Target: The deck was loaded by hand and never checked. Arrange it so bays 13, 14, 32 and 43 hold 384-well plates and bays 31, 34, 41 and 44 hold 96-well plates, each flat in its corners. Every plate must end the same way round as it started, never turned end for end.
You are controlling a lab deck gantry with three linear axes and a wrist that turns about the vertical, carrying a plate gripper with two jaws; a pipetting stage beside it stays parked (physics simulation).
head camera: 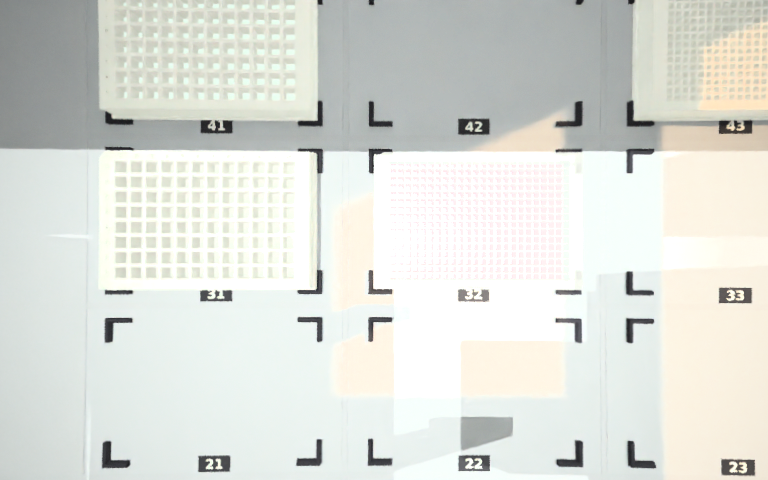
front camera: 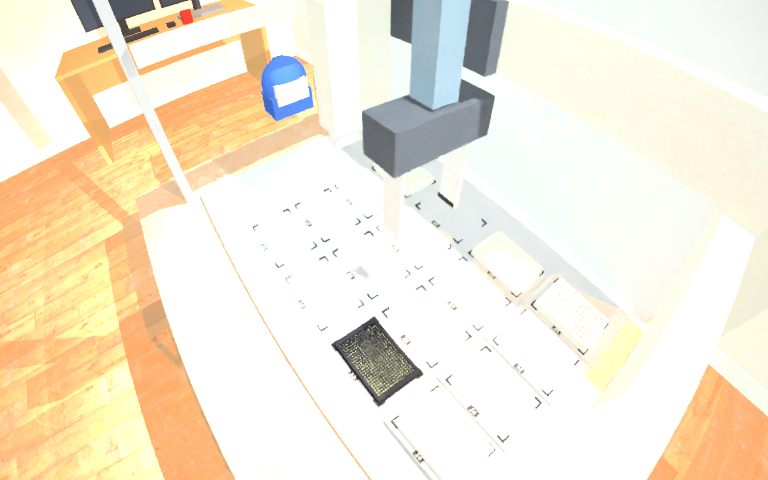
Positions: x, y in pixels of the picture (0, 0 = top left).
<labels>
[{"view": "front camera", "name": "gripper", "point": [421, 215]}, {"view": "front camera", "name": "black 384-well plate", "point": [380, 364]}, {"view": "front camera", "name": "yellow 96-well plate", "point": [532, 345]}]
</labels>
